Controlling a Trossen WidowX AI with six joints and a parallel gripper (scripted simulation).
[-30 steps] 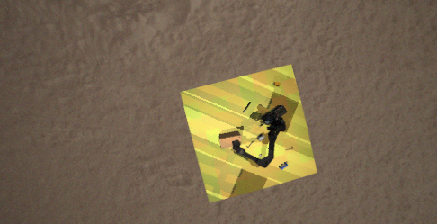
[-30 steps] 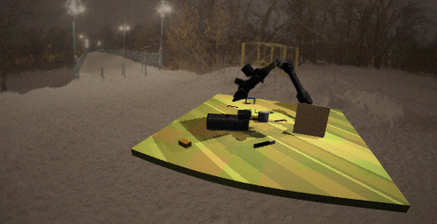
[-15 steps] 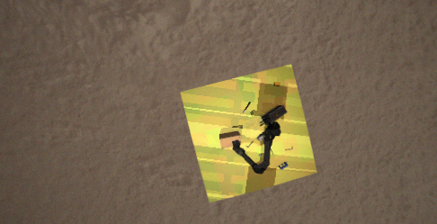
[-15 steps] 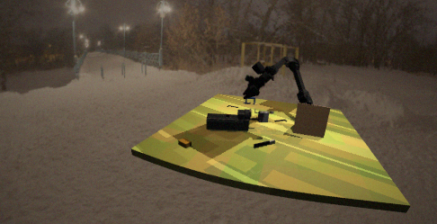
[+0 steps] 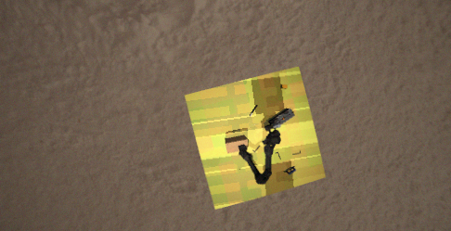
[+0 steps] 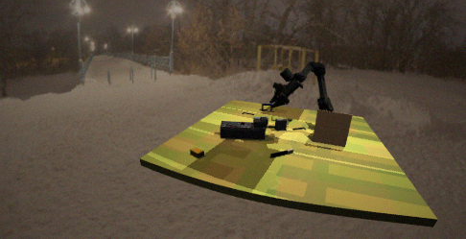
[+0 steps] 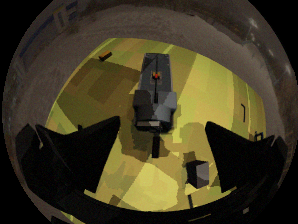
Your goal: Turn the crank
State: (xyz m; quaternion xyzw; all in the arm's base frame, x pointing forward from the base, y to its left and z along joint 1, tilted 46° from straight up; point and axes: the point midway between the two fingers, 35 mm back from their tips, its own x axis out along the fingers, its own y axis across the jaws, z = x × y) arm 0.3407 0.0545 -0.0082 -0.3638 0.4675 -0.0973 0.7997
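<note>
Right now the crank handle is 2 cm behind my gripper tip and 14 cm below it. The rest, counted from my gripper tip: black stick 10 cm behind, 21 cm to the left, 19 cm below; red pointer 15 cm ahead, 4 cm to the left, 11 cm below; grey block 7 cm behind, 13 cm to the right, 16 cm below.
</note>
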